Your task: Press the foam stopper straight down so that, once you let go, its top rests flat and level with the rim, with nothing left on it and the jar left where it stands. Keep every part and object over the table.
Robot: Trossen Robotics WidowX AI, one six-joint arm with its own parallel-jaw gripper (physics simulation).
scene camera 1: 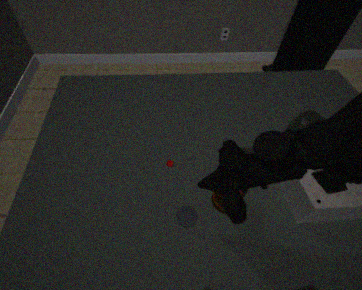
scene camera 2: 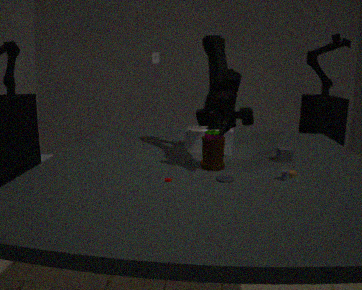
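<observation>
The jar (scene camera 1: pixel 218 201) (scene camera 2: pixel 213 154) is orange-brown and stands upright on the table, partly hidden under the arm in scene camera 1. At its mouth in scene camera 2 is the foam stopper (scene camera 2: pixel 213 132), with a bright green top above a thin magenta band. It shows above the jar's body; whether it is level with the rim is too dark to tell. My gripper (scene camera 2: pixel 223 130) is shut and empty, pointing down at the stopper's top, near its right side in scene camera 2. Whether it touches is unclear. In scene camera 1 the dark wrist hides the fingertips and the stopper.
A small red disc (scene camera 1: pixel 170 163) (scene camera 2: pixel 168 180) and a flat grey disc (scene camera 1: pixel 187 216) (scene camera 2: pixel 225 178) lie near the jar. A grey block (scene camera 2: pixel 284 155), a small grey piece (scene camera 2: pixel 284 175) and an orange piece (scene camera 2: pixel 293 173) lie to the right in scene camera 2. A white box (scene camera 1: pixel 340 201) (scene camera 2: pixel 194 136) stands behind the jar.
</observation>
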